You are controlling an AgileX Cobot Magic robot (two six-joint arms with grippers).
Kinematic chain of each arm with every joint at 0, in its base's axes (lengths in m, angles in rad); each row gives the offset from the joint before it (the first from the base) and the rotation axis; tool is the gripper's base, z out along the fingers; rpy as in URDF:
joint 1: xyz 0 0 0.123 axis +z
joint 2: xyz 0 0 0 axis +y
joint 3: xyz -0.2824 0 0.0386 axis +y
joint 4: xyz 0.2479 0 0.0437 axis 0.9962 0 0.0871
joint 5: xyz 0 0 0 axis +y
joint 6: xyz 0.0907 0 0.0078 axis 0.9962 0 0.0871
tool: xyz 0 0 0 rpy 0 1.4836 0
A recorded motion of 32 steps. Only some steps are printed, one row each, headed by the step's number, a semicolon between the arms.
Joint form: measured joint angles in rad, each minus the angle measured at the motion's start. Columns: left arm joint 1, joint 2, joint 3, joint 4, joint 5, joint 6; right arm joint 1, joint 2, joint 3, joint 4, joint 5, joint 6.
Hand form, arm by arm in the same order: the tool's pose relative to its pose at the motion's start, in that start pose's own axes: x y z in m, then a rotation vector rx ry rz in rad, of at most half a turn. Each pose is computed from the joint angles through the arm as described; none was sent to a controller.
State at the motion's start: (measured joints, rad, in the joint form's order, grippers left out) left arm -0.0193 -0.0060 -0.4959 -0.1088 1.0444 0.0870; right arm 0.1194 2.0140 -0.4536 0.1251 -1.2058 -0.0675
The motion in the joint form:
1: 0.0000 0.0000 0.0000 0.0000 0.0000 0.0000; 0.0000 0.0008 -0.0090 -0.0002 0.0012 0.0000
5: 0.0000 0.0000 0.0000 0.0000 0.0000 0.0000; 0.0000 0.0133 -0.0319 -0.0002 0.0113 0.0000
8: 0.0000 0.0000 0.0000 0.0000 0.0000 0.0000; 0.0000 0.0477 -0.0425 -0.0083 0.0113 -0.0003
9: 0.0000 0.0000 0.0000 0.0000 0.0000 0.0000; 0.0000 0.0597 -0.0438 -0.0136 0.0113 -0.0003
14: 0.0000 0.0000 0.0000 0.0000 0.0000 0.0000; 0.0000 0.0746 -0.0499 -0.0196 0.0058 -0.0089
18: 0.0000 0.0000 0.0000 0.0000 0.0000 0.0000; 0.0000 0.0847 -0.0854 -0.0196 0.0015 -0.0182
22: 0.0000 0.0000 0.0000 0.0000 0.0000 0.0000; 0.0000 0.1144 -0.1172 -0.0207 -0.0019 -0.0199
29: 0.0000 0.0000 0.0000 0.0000 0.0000 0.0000; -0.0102 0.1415 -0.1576 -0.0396 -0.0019 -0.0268
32: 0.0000 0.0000 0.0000 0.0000 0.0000 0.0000; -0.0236 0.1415 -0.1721 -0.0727 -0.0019 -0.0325
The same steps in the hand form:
1: 0.0000 0.0000 0.0000 0.0000 0.0000 0.0000; -0.0015 0.0002 0.0021 -0.0001 -0.0070 0.0009
5: 0.0000 0.0000 0.0000 0.0000 0.0000 0.0000; -0.0016 0.0009 0.0077 -0.0005 -0.0072 0.0021
8: 0.0000 0.0000 0.0000 0.0000 0.0000 0.0000; 0.0064 0.0023 0.0116 -0.0086 0.0159 -0.0039
9: 0.0000 0.0000 0.0000 0.0000 0.0000 0.0000; 0.0097 0.0029 0.0123 -0.0138 0.0262 -0.0070
14: 0.0000 0.0000 0.0000 0.0000 0.0000 0.0000; 0.0125 0.0036 0.0142 -0.0194 0.0290 -0.0186
18: 0.0000 0.0000 0.0000 0.0000 0.0000 0.0000; 0.0081 0.0045 0.0226 -0.0183 -0.0006 -0.0251
22: 0.0000 0.0000 0.0000 0.0000 0.0000 0.0000; 0.0107 0.0056 0.0308 -0.0190 -0.0062 -0.0270
29: 0.0000 0.0000 0.0000 0.0000 0.0000 0.0000; 0.0113 0.0051 0.0410 -0.0262 -0.0202 -0.0367
32: 0.0000 0.0000 0.0000 0.0000 0.0000 0.0000; 0.0083 0.0038 0.0445 -0.0432 -0.0364 -0.0500

